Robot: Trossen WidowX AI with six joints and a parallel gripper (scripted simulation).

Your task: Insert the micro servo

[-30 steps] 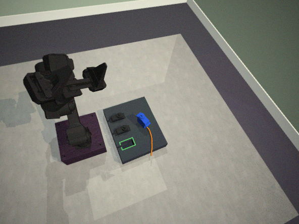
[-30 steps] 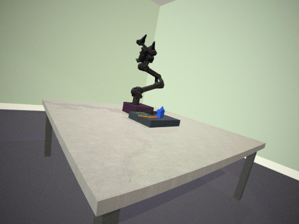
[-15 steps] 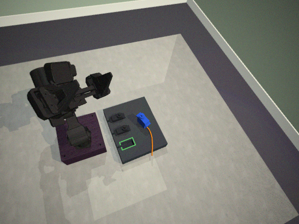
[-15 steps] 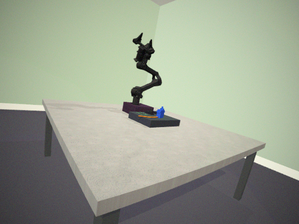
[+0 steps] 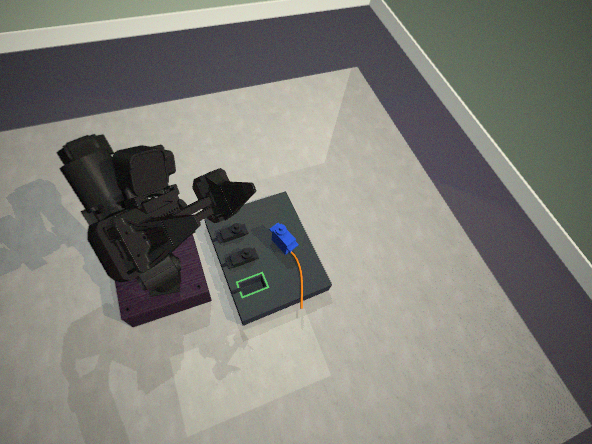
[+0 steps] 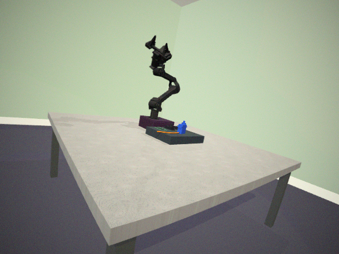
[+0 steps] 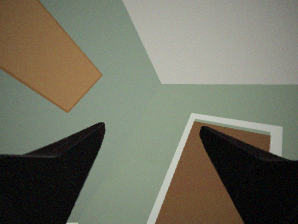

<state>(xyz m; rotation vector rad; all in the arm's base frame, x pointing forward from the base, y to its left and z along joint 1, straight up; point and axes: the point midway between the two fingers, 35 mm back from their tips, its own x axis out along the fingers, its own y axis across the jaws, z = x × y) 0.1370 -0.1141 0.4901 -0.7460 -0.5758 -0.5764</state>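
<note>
The deck is 130 mm ahead of my gripper tip, 180 mm to the left of it and 570 mm below it.
</note>
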